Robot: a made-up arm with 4 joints. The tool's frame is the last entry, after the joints. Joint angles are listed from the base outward. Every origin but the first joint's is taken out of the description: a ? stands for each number. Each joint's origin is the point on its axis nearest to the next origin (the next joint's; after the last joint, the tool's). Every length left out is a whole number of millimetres.
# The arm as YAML. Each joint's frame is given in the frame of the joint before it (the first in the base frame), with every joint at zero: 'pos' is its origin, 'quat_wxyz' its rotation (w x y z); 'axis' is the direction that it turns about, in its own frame. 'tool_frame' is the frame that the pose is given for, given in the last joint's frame.
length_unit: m
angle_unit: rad
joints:
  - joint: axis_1
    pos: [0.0, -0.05, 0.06]
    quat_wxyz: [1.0, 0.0, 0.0, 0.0]
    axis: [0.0, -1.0, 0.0]
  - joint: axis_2
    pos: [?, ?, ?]
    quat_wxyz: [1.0, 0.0, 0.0, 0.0]
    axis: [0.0, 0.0, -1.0]
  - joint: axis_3
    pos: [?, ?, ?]
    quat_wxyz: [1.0, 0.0, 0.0, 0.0]
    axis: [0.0, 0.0, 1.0]
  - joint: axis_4
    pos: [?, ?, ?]
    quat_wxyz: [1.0, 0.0, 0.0, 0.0]
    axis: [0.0, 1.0, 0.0]
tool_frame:
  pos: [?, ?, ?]
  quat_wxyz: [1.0, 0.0, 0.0, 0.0]
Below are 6 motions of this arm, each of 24 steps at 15 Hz.
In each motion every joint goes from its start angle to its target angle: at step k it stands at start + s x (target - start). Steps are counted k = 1, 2, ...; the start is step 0. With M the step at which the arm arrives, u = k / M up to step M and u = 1 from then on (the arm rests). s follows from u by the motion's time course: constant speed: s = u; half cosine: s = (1 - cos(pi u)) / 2; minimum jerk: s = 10 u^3 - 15 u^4 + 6 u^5.
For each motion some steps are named. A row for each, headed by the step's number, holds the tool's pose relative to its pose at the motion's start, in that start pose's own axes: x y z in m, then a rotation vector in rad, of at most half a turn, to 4 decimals.
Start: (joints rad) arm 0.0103 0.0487 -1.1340 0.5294
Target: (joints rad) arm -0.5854 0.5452 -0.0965 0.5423
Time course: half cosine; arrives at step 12
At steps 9, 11, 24:
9: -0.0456 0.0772 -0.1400 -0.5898 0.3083 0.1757
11: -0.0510 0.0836 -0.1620 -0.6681 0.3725 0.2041
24: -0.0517 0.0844 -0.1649 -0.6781 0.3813 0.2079

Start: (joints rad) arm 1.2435 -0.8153 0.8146 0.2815
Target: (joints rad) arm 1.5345 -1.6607 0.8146 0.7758
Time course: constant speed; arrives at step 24
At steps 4, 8, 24:
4: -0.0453 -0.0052 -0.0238 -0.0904 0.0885 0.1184
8: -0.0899 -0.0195 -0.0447 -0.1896 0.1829 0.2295
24: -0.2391 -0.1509 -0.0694 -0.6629 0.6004 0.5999

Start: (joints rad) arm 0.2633 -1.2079 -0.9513 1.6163
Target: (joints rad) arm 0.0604 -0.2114 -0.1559 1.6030
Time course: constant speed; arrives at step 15
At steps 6, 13, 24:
6: -0.0044 0.0726 -0.0211 0.0796 0.0740 0.0209
13: -0.0142 0.1680 -0.0078 0.1725 0.1621 0.0366
24: -0.0163 0.1949 0.0039 0.1990 0.1875 0.0393

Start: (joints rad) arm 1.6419 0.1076 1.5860 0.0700
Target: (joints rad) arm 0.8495 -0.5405 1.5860 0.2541
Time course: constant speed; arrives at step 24
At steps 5, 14, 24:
5: -0.0463 -0.0069 0.0080 0.1525 0.0423 0.1489
14: -0.1323 -0.0408 0.0208 0.4135 0.0594 0.4256
24: -0.2246 -0.1039 0.0119 0.6740 -0.0163 0.7307

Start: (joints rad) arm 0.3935 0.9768 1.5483 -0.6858
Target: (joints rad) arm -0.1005 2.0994 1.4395 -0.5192
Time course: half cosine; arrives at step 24
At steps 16, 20, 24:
16: 0.0499 -0.2566 -0.2961 -0.5009 0.4976 -0.7691
20: 0.0083 -0.3271 -0.3535 -0.6501 0.6253 -0.9315
24: -0.0114 -0.3521 -0.3712 -0.7080 0.6712 -0.9880

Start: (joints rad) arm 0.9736 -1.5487 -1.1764 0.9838
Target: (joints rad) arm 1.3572 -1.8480 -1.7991 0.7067
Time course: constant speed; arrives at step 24
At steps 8, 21, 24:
8: 0.0039 -0.0056 0.0393 0.0632 -0.2138 -0.0961
21: -0.0143 -0.0166 0.1093 0.1643 -0.5686 -0.2431
24: -0.0232 -0.0190 0.1254 0.1878 -0.6513 -0.2755

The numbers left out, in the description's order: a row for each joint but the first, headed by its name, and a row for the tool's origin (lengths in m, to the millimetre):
axis_2: 0.22 0.0 0.21
axis_3: -0.19 0.04 0.0
axis_4: -0.03 0.13 0.0
tool: 0.12 0.0 -0.08

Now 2 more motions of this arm.
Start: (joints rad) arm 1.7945 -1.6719 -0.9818 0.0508
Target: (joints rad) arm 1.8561 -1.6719 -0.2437 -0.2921
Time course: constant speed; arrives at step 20
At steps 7, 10, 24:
7: -0.0301 0.0219 0.0162 -0.0134 -0.1341 0.2587
10: -0.0453 0.0298 0.0228 -0.0109 -0.1894 0.3702
24: -0.1039 0.0455 0.0437 0.0344 -0.3579 0.7433

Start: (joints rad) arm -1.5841 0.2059 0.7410 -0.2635
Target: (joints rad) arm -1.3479 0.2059 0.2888 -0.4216
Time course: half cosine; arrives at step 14
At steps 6, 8, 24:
6: 0.0137 -0.0128 0.0137 -0.0890 -0.1442 -0.1567
8: 0.0190 -0.0215 0.0241 -0.1381 -0.2296 -0.2458
24: 0.0230 -0.0379 0.0461 -0.2203 -0.3823 -0.4012

